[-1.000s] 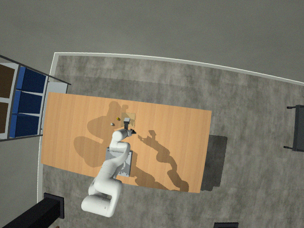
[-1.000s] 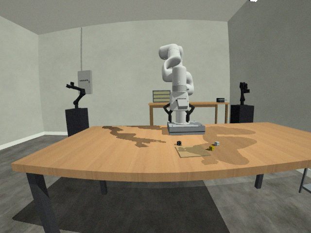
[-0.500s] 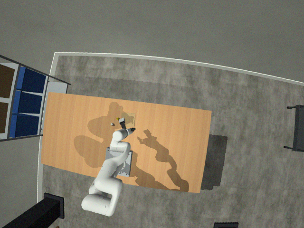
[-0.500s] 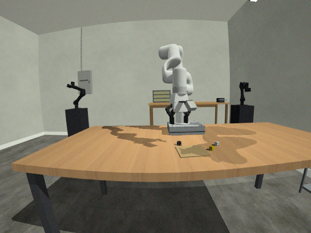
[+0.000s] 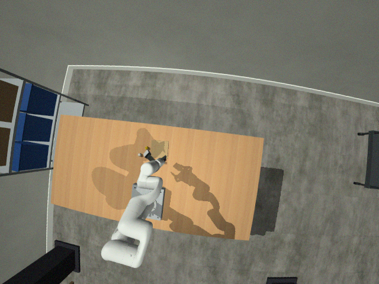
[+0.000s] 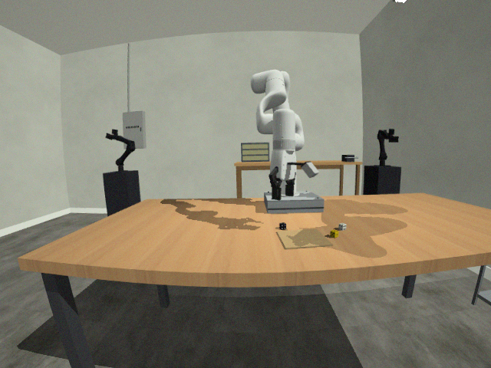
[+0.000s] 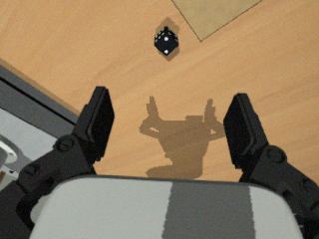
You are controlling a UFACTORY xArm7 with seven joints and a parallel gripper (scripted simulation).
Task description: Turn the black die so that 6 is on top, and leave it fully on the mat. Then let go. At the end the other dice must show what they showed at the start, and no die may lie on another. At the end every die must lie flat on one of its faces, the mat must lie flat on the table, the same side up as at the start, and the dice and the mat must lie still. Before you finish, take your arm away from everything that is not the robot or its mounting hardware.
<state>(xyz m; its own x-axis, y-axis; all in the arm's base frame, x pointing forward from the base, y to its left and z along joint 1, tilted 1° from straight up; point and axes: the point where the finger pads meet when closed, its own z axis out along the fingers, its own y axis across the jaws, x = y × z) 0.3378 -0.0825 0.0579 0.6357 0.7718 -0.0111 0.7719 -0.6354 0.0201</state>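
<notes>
Right now my hand is 11 cm above the black die. From my hand the other things lie so: yellow die 15 cm to the left, 11 cm below, 10 cm ahead; white die 20 cm to the left, 11 cm below, 4 cm ahead; tan mat 12 cm below, 10 cm ahead, 4 cm to the left.
</notes>
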